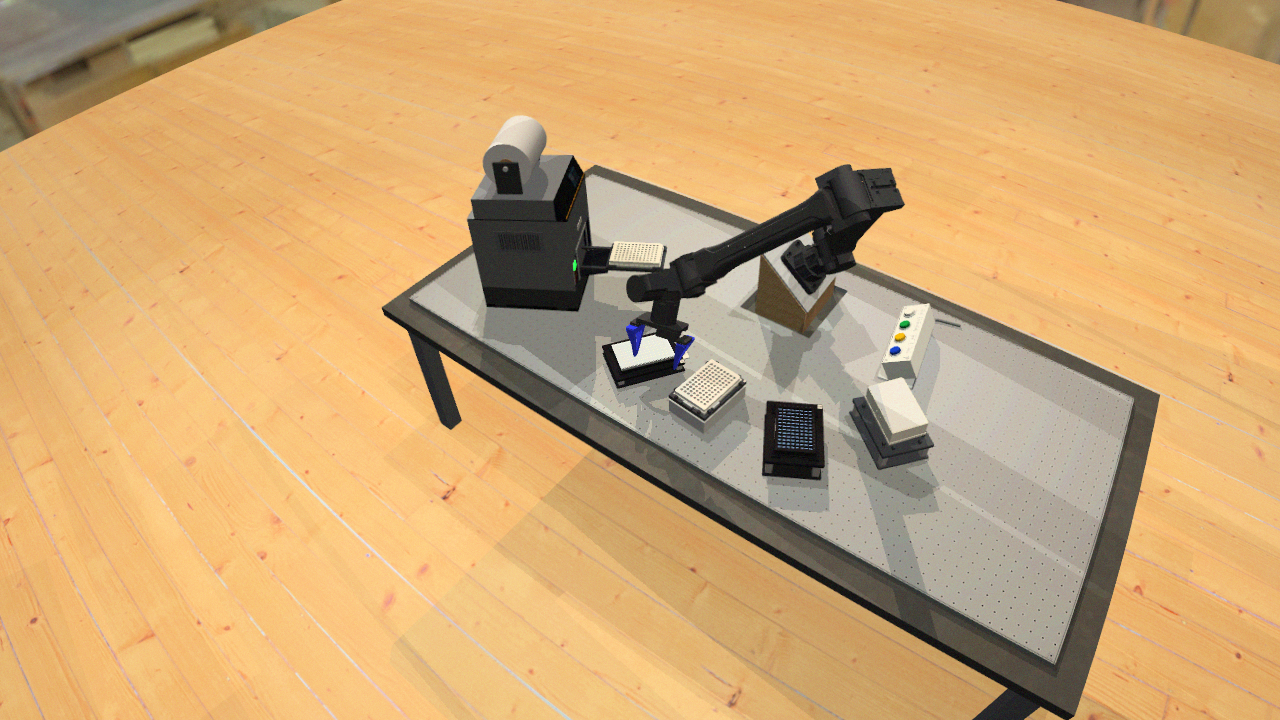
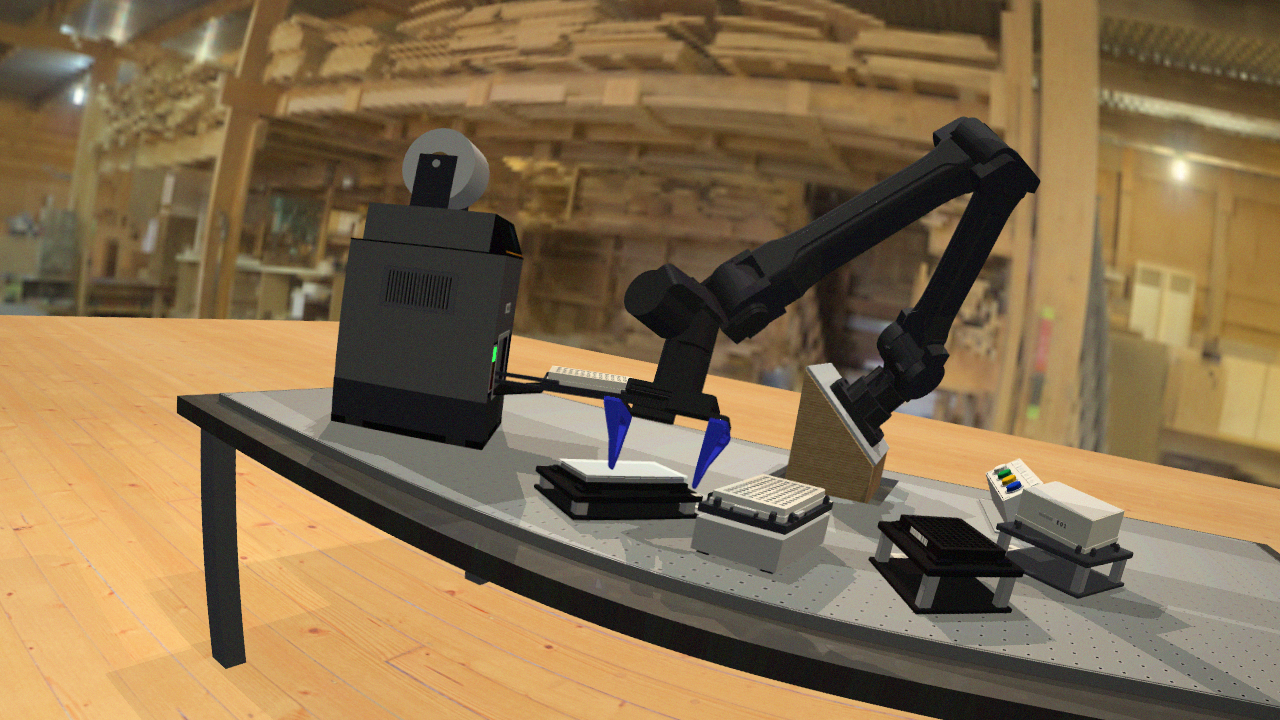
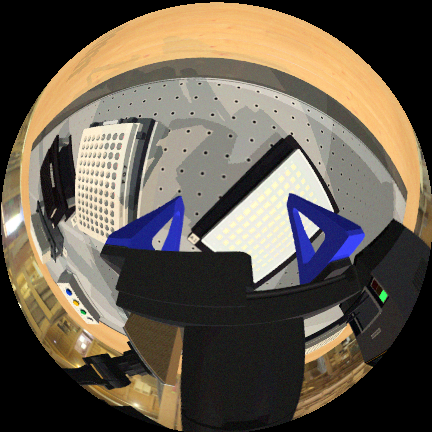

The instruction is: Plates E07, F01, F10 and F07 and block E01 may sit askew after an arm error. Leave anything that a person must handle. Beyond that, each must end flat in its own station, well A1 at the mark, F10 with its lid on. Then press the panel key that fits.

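Note:
My gripper (image 1: 656, 360) (image 2: 653, 476) (image 3: 236, 198) is open and empty, pointing down with its blue fingers about the white-topped plate (image 1: 642, 351) (image 2: 623, 470) (image 3: 270, 215) on the low black station (image 1: 626, 377) (image 2: 572, 494) (image 3: 240, 188). The palm hides part of this plate. A cream welled plate (image 1: 708, 385) (image 2: 769, 495) (image 3: 105, 175) sits on a light grey block. A dark plate (image 1: 794, 427) (image 2: 955, 539) lies on a raised black station. A white block (image 1: 897, 410) (image 2: 1069, 514) stands on the grey station. Another cream plate (image 1: 637, 254) (image 2: 586, 375) rests on the machine's tray. Small tilts and most labels are unclear.
The dark machine (image 1: 528, 259) (image 2: 420, 331) with a white roll stands at the left, its light green. The key panel (image 1: 905, 340) (image 2: 1009, 477) (image 3: 77, 300) has white, green, yellow and blue keys. The wooden arm base (image 1: 783, 304) (image 2: 819, 447) (image 3: 152, 345) stands behind the stations.

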